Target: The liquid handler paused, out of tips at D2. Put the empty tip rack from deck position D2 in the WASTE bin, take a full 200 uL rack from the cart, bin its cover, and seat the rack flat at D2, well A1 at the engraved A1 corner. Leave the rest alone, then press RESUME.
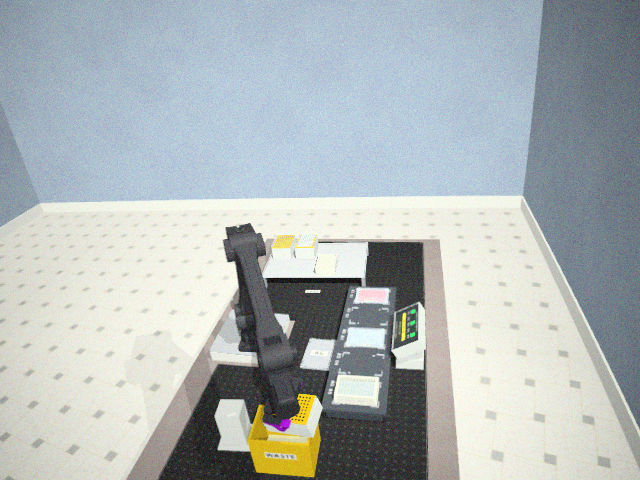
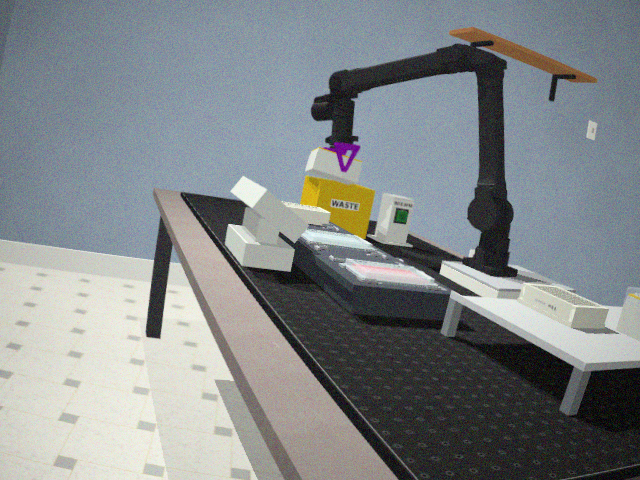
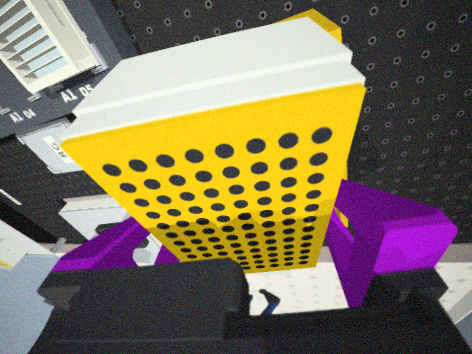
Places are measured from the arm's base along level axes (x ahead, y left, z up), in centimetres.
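Where they show: gripper, between the fingertips: [image 2: 338, 173]; arm's base, origin of its link: [image 1: 253, 340] [image 2: 489, 270].
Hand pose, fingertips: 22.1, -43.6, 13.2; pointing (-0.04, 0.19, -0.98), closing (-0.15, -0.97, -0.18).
Note:
Things, the pixels of their centre, and the offset from my fingertips, as dx, dy, dz. "spot": a spot on its surface instead.
- empty tip rack, middle of its body: [image 3: 237, 182] [image 2: 333, 166] [image 1: 291, 413] +1.6, -0.6, +1.5
- yellow WASTE bin, middle of its body: [image 3: 269, 128] [image 2: 335, 207] [image 1: 286, 440] -1.4, -0.9, -9.4
- white cart, middle of its body: [image 2: 605, 345] [image 1: 317, 264] -4.7, +94.9, -12.8
- yellow-topped rack, middle of its body: [image 1: 283, 241] -20.7, +102.0, -4.3
- white-and-yellow rack, middle of its body: [image 1: 306, 241] -9.9, +101.8, -4.3
- control screen, a spot on its surface: [image 1: 405, 328] spot: +32.2, +40.4, -4.7
- pink plate, middle of its body: [image 2: 390, 273] [image 1: 372, 295] +20.5, +67.6, -10.7
- light-blue plate, middle of its body: [image 2: 335, 239] [image 1: 365, 337] +18.7, +42.9, -10.7
- white device, middle of its body: [image 2: 394, 219] [image 1: 234, 423] -17.7, +4.3, -9.6
- grey RG pad, middle of its body: [image 3: 59, 150] [image 1: 319, 353] +2.3, +39.7, -15.4
My gripper [image 1: 289, 417] [image 2: 344, 157] [image 3: 242, 184] is shut on the empty tip rack [image 1: 308, 408] [image 2: 328, 165] [image 3: 215, 125], a white body with a yellow top of open holes. The rack is tilted at the mouth of the yellow WASTE bin [image 1: 305, 459] [image 2: 356, 222] [image 3: 330, 24]; whether it touches the rim is unclear. Deck position D2 [image 1: 368, 316] holds no rack. On the white cart [image 1: 346, 253] [image 2: 516, 320] stand a yellow-topped rack [image 1: 283, 242], a white-and-yellow rack [image 1: 306, 245] and a cream rack [image 1: 325, 263] [image 2: 563, 304]. The control screen [image 1: 405, 328] shows small green buttons.
The deck carries a pink plate [image 1: 372, 295] [image 2: 387, 271], a light-blue plate [image 1: 364, 337] and a cream rack [image 1: 356, 390] [image 3: 65, 50] at D5. A white device [image 1: 232, 423] [image 2: 392, 219] stands beside the bin. A grey RG pad [image 1: 316, 361] [image 3: 45, 145] lies beside the deck.

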